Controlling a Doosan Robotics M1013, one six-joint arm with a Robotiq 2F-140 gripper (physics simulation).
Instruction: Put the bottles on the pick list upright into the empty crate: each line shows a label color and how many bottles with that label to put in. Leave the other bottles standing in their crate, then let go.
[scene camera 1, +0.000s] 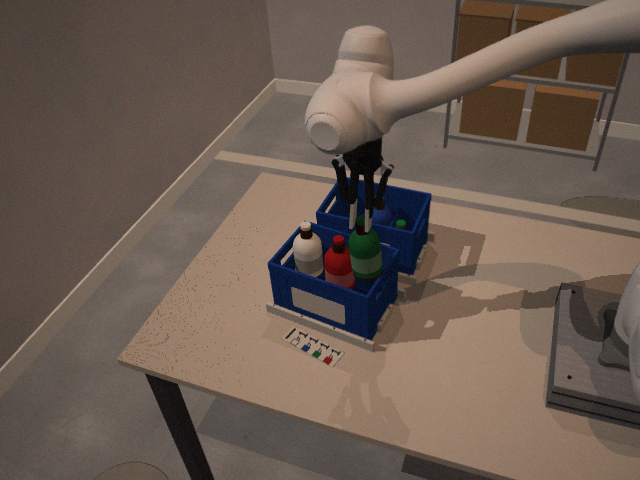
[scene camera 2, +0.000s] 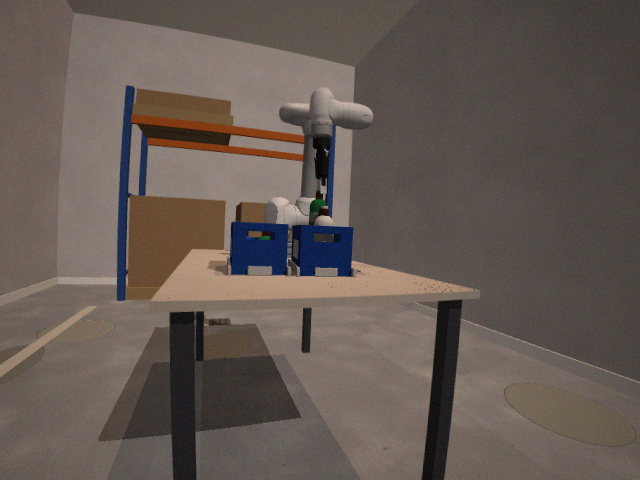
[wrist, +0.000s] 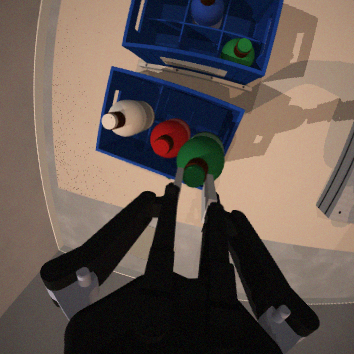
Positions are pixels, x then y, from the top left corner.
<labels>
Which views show my gripper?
Scene camera 1, scene camera 2 and the wrist view: all of them.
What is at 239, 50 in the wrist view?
A green bottle.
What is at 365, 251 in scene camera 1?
A green bottle.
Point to my gripper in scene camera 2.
At 321, 194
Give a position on a green bottle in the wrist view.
202, 153
</labels>
